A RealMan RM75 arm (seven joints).
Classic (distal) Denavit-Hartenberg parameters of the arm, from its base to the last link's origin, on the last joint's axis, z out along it. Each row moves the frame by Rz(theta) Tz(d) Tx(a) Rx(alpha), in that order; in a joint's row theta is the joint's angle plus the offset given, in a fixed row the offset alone. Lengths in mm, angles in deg.
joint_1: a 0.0, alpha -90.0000, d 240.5, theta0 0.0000
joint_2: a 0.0, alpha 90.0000, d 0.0, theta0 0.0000
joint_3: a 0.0, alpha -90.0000, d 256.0, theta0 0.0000
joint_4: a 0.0, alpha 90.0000, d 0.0, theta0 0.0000
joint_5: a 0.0, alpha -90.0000, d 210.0, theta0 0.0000
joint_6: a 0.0, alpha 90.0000, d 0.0, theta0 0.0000
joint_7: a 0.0, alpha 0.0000, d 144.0, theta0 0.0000
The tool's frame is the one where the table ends.
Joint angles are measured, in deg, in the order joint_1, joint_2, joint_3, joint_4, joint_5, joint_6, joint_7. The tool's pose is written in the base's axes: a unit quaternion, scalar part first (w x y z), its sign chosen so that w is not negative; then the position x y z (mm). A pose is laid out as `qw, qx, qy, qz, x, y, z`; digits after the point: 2 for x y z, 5 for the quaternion.
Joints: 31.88, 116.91, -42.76, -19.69, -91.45, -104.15, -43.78
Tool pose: 0.42226, -0.62206, -0.62512, 0.20966, 224.57, 304.79, 1.49
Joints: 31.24, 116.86, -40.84, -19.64, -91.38, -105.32, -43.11
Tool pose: 0.43682, -0.62216, -0.61406, 0.21223, 227.54, 302.67, 7.04
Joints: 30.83, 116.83, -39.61, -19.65, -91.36, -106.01, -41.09
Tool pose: 0.44289, -0.63043, -0.59857, 0.21936, 229.54, 301.36, 10.59
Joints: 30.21, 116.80, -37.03, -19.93, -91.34, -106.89, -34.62
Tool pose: 0.45014, -0.65717, -0.55512, 0.23946, 233.04, 300.77, 17.94
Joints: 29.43, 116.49, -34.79, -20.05, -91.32, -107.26, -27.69
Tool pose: 0.45325, -0.68658, -0.50683, 0.25748, 239.05, 300.11, 25.50
